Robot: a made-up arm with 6 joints.
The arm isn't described. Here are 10 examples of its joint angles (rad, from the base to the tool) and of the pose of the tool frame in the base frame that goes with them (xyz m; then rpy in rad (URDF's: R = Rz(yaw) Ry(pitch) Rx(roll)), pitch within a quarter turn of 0, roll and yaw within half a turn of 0).
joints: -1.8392 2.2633 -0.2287 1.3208 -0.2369 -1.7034
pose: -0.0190 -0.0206 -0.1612 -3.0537 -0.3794 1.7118
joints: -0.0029 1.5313 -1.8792 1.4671 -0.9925 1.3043
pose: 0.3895 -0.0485 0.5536 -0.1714 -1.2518 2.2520
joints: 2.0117 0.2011 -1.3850 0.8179 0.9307 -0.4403
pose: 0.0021 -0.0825 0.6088 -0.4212 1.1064 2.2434
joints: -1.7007 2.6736 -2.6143 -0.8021 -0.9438 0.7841
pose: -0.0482 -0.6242 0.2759 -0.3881 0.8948 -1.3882
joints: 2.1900 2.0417 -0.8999 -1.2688 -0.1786 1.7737
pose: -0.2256 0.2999 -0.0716 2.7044 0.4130 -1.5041
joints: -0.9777 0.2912 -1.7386 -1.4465 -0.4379 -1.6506
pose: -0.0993 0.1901 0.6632 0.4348 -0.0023 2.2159
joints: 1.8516 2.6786 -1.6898 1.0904 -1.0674 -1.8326
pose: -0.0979 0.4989 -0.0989 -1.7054 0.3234 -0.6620
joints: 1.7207 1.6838 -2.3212 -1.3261 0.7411 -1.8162
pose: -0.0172 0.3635 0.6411 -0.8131 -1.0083 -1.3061
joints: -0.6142 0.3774 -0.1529 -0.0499 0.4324 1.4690
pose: 0.2118 -0.1508 0.1816 2.1458 0.1350 1.0188
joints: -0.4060 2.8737 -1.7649 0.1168 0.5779 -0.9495
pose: 0.4082 -0.1715 -0.2189 3.0804 0.0310 -2.6978
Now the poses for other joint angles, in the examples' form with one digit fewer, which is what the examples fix.
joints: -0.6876 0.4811 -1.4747 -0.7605 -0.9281 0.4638
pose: -0.003 0.043 0.661 -0.571 -0.309 -0.735
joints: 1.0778 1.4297 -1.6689 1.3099 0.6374 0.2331
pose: 0.164 0.375 0.505 1.457 0.166 -3.036
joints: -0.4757 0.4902 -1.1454 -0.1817 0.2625 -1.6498
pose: 0.129 -0.070 0.571 -1.076 -0.203 -2.208
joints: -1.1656 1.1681 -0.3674 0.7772 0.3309 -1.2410
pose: 0.129 -0.268 0.055 -3.005 0.641 2.587
